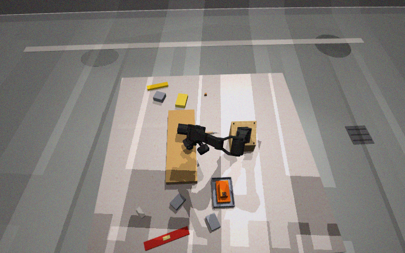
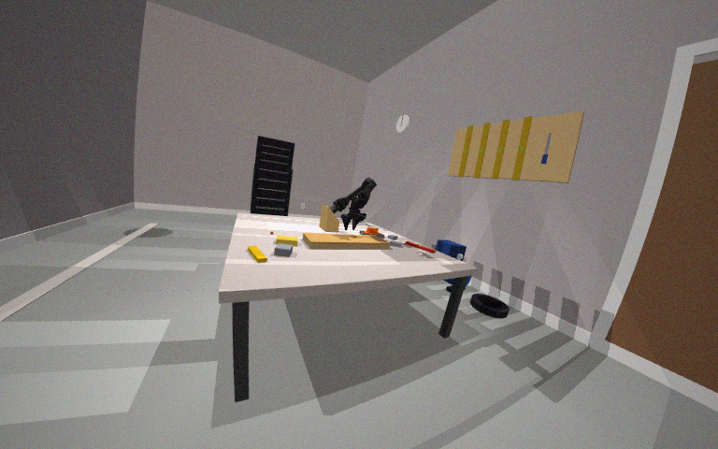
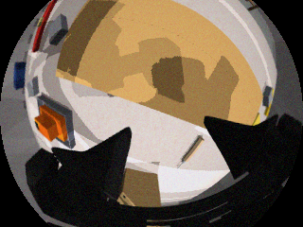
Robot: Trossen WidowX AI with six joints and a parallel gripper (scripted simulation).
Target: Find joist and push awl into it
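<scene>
My gripper tip is 11 cm past the awl, 13 cm to the left of it and 6 cm above it. Round my gripper tip: green square: 14 cm behind, 30 cm to the left, 1 cm below; then grey tray: 14 cm behind, 27 cm to the left, 6 cm below; then stud finder: 14 cm behind, 29 cm to the left, 2 cm below.
</scene>
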